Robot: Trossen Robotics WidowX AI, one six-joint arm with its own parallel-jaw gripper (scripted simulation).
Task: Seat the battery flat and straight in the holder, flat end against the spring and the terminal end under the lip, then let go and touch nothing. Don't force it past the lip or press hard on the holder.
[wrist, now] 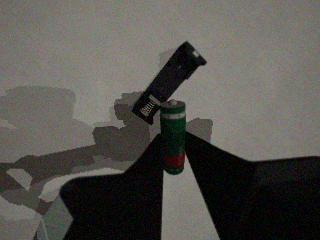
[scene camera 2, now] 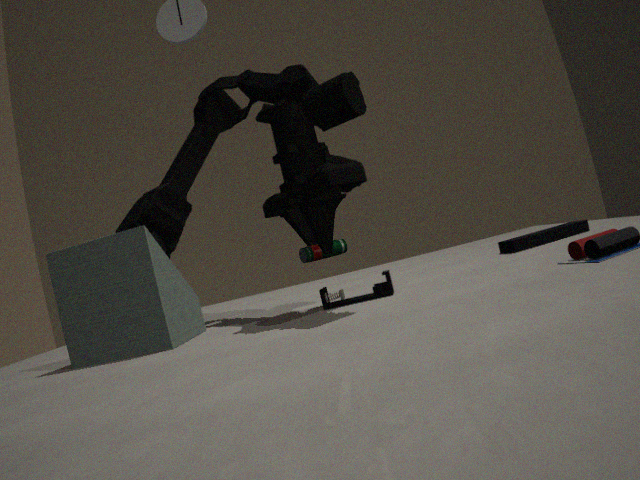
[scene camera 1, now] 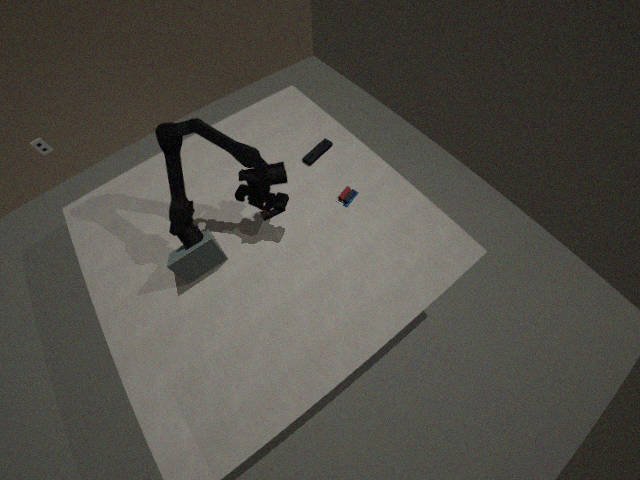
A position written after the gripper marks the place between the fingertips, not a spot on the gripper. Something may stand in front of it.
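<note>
In the wrist view, the gripper (wrist: 172, 137) holds a battery (wrist: 172, 113). Scene camera 1 shows the gripper too (scene camera 1: 266, 210), while in scene camera 2 both the gripper (scene camera 2: 323, 254) and a black bar (scene camera 2: 525, 242) can be seen.
</note>
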